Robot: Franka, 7 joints.
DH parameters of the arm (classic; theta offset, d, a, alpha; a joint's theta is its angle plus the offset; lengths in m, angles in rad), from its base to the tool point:
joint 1: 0 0.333 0 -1.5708
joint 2: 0 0 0 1.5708
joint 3: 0 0.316 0.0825 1.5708
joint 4: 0 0 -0.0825 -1.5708
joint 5: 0 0.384 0 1.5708
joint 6: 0 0 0.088 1.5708
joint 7: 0 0.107 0 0
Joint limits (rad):
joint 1: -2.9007..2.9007
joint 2: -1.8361..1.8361
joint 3: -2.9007..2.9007
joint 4: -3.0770..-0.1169
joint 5: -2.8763..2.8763
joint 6: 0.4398..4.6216
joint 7: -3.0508..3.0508
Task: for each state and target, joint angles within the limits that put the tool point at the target. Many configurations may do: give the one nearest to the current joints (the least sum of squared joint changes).
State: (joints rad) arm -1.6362 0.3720 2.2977 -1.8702 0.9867 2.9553 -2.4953
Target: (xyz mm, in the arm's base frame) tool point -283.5 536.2 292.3
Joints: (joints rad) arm -0.7998 -0.3449 2.9007 -2.0735 0.9576 2.7342 -2.4953
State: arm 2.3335 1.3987 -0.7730 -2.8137 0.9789 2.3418 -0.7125
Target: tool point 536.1 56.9 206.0
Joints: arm 1.5401 1.5191 -1.3109 -2.2319 0.9675 2.5499 -0.7125
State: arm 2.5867 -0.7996 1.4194 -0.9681 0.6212 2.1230 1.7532
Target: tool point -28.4 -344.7 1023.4
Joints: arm 2.7638 -0.7620 0.6246 -1.0961 0.5093 1.9546 1.7532
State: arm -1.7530 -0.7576 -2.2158 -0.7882 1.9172 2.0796 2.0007
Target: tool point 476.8 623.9 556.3
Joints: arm -2.5703 -0.7474 -2.6448 -1.0253 1.8768 2.0737 2.0007
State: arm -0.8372 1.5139 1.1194 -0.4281 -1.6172 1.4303 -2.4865
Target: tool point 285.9 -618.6 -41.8
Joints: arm -1.2036 1.8361 0.9950 -0.3249 -1.6128 1.2446 -2.4865
